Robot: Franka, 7 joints.
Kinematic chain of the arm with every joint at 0, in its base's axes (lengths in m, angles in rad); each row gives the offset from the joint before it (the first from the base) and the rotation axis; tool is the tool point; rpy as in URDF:
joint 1: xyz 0 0 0.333 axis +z
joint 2: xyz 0 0 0 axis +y
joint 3: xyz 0 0 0.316 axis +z
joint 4: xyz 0.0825 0 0 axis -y
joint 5: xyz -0.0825 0 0.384 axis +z
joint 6: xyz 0 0 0 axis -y
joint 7: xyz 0.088 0 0 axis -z
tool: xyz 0 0 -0.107 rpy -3.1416 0 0
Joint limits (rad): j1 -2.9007..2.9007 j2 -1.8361..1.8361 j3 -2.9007..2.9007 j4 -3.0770..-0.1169 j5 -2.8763..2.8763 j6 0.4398..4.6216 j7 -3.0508..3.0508
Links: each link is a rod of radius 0.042 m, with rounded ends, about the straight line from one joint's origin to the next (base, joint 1, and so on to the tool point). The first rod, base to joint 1, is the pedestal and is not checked.
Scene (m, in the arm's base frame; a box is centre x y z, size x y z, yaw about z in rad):
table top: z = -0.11
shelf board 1: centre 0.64 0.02 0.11 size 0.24 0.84 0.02 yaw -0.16
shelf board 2: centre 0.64 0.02 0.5 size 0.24 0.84 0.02 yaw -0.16
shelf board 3: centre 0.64 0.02 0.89 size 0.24 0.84 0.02 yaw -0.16
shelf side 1: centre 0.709 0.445 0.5 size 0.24 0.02 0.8 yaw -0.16
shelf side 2: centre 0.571 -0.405 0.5 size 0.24 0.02 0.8 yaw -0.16
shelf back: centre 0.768 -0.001 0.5 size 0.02 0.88 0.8 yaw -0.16
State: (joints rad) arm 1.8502 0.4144 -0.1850 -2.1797 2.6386 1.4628 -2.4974
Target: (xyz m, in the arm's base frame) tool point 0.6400 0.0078 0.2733
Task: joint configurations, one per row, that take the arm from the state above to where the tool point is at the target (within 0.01 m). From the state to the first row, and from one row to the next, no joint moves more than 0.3 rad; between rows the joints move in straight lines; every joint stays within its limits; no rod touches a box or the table.
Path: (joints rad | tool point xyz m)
1: 1.5825 0.4868 -0.3663 -2.1461 2.6742 1.5101 -2.4974 | 0.1509 0.5911 0.2655
2: 1.3149 0.5592 -0.5476 -2.1126 2.7097 1.5573 -2.4974 | 0.3959 0.4753 0.2518
3: 1.0472 0.6316 -0.7289 -2.0790 2.7453 1.6046 -2.4974 | 0.5692 0.2667 0.2537
4: 0.7795 0.7040 -0.9101 -2.0454 2.7809 1.6518 -2.4974 | 0.6400 0.0078 0.2733

